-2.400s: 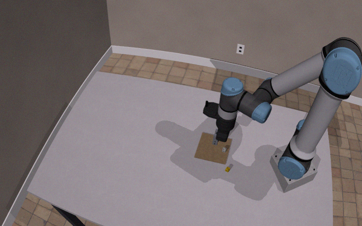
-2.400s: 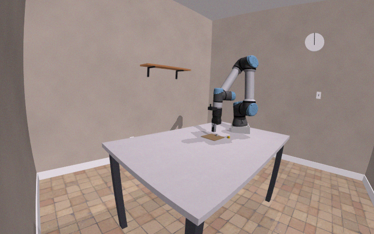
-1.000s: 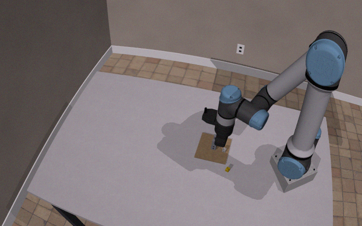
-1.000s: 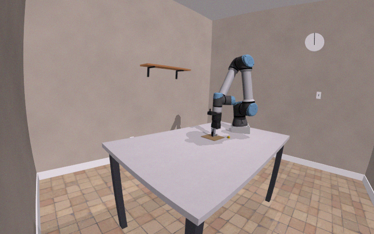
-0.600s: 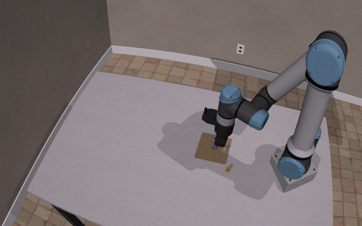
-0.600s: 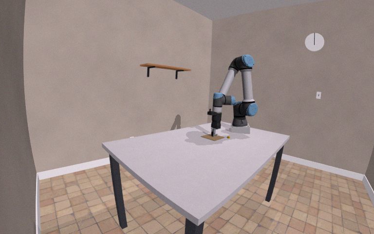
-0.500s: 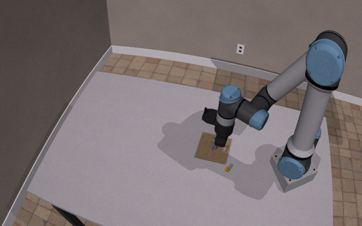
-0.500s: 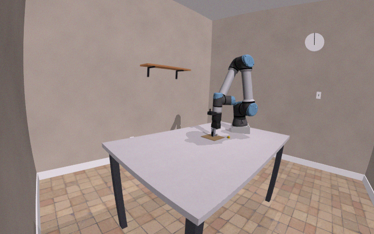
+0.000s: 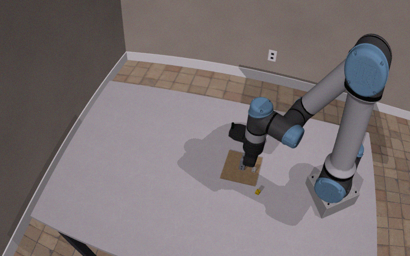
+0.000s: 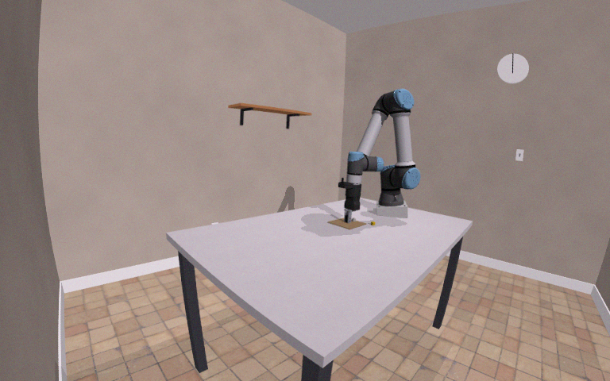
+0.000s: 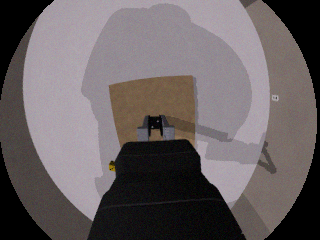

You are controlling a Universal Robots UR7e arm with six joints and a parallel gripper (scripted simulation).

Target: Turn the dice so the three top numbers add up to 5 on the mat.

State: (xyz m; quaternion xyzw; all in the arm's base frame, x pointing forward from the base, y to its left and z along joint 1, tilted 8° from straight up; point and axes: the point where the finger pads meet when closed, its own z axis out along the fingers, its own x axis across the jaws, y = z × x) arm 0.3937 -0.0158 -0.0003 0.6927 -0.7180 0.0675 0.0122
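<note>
The black die lies 1 cm below my hand. From my hand the other things lie so: mat: 2 cm below; then white die: 5 cm behind, 1 cm below; then yellow die: 9 cm to the left, 9 cm behind, 2 cm below.
</note>
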